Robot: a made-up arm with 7 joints. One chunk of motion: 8 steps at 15 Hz.
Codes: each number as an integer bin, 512 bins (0 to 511) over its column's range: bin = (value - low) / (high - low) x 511, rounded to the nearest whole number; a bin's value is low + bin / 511 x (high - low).
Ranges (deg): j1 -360..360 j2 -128.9..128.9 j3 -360..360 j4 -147.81..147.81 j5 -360..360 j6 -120.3..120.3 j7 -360..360
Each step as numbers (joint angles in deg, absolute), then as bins.
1 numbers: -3.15 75.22 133.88 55.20 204.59 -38.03 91.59
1 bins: 253 405 351 351 401 175 321
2 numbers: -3.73 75.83 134.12 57.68 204.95 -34.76 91.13
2 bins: 253 406 351 355 401 182 320
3 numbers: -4.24 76.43 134.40 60.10 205.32 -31.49 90.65
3 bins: 252 407 351 359 401 189 320
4 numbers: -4.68 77.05 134.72 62.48 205.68 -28.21 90.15
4 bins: 252 408 351 364 401 196 319
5 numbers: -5.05 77.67 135.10 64.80 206.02 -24.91 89.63
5 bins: 252 409 351 368 402 203 319
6 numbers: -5.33 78.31 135.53 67.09 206.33 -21.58 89.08
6 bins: 252 411 352 371 402 210 319
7 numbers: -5.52 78.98 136.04 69.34 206.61 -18.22 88.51
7 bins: 252 412 352 375 402 217 318
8 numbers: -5.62 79.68 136.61 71.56 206.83 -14.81 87.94
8 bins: 252 413 352 379 402 224 318
